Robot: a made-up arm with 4 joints.
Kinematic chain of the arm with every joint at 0, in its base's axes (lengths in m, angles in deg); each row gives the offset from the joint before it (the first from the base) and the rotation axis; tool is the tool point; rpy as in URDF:
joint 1: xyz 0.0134 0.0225 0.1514 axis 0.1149 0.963 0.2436
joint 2: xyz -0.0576 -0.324 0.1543 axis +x
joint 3: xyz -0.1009 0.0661 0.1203 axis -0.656 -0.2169 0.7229
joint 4: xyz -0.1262 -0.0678 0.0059 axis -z
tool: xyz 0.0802 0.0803 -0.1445 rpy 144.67 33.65 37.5
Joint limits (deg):
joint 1: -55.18..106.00
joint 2: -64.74..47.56
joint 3: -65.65..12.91
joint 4: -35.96..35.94
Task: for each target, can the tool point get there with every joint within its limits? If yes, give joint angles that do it. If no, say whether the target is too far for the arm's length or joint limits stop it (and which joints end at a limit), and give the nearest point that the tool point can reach.
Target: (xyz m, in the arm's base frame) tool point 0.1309 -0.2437 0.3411
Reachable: yes | joints 66.90 20.41 -21.64 13.90
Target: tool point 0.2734 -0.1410 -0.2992
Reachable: no: joint limits stop it (at a limit: joint 1, joint 2, joint 3, joint 4) | nearest point 0.2334 -0.3107 0.1224 | short by 0.456 m
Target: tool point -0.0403 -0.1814 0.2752
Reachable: yes | joints 57.26 -53.08 -58.29 -9.72
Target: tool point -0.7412 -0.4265 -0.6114
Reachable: no: too far | nearest point -0.2782 -0.2302 -0.0160 | short by 0.779 m
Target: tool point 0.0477 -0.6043 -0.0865
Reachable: no: joint limits stop it (at a limit: joint 1, joint 2, joint 4) | nearest point 0.2088 -0.3222 0.1489 | short by 0.401 m
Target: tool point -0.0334 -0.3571 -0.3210
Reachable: no: joint limits stop it (at a limit: joint 1, joint 2, joint 4) | nearest point -0.1898 -0.1664 -0.0543 | short by 0.363 m
